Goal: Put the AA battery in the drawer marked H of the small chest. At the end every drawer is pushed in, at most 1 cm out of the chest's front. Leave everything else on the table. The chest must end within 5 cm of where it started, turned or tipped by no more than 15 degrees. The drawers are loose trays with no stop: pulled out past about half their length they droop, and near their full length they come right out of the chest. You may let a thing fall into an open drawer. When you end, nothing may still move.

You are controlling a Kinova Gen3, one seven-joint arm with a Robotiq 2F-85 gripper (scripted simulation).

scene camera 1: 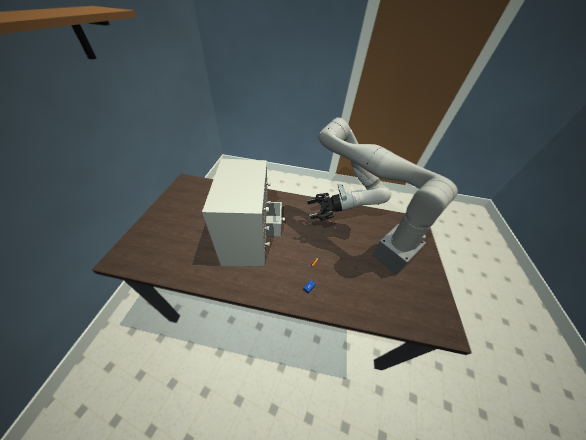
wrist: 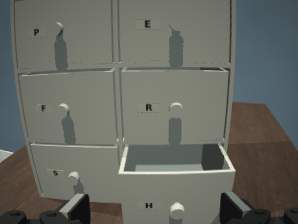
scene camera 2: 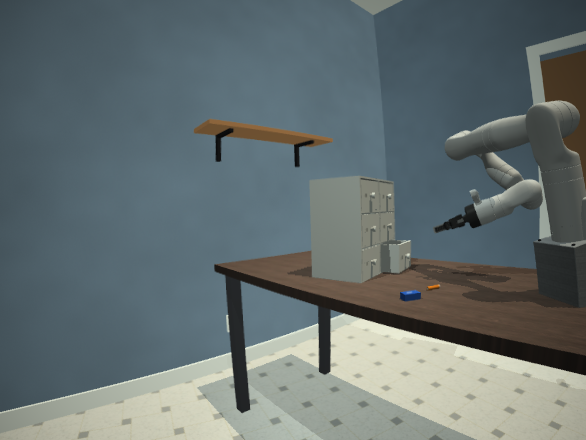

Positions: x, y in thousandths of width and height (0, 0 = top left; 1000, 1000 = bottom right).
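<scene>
Scene camera 1 shows a white chest (scene camera 1: 398, 478); scene camera 2 shows the white chest (scene camera 2: 573, 462) too.
</scene>
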